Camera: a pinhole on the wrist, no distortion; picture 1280 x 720 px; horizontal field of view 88.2 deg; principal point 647.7 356.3 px. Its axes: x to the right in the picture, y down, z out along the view. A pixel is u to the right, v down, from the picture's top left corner.
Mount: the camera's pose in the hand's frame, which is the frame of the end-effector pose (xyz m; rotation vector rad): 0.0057 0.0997 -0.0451 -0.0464 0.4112 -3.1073
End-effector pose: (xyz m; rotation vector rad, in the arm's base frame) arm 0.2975 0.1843 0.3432 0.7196 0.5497 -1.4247
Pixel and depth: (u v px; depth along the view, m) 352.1 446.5 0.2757
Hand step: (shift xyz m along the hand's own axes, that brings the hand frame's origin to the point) 0.1375 -0.0070 0.2077
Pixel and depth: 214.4 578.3 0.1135
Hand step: 0.0837 0.0342 0.0524
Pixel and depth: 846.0 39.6 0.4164
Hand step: -0.1073 0.1829 0.4123
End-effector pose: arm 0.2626 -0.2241 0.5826 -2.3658 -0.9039 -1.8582
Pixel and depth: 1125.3 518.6 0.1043
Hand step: -0.0665 0.0470 0.0510
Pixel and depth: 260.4 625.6 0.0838
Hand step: 0.0575 0.0454 0.0255
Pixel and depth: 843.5 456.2 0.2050
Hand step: -0.0488 0.0158 0.1464
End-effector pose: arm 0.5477 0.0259 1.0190 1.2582 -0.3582 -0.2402
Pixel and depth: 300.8 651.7 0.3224
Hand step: 0.1851 -0.1215 0.2237
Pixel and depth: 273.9 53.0 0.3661
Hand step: 0.2234 0.1691 0.3461
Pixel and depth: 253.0 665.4 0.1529
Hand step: 0.1019 -0.0082 0.0813
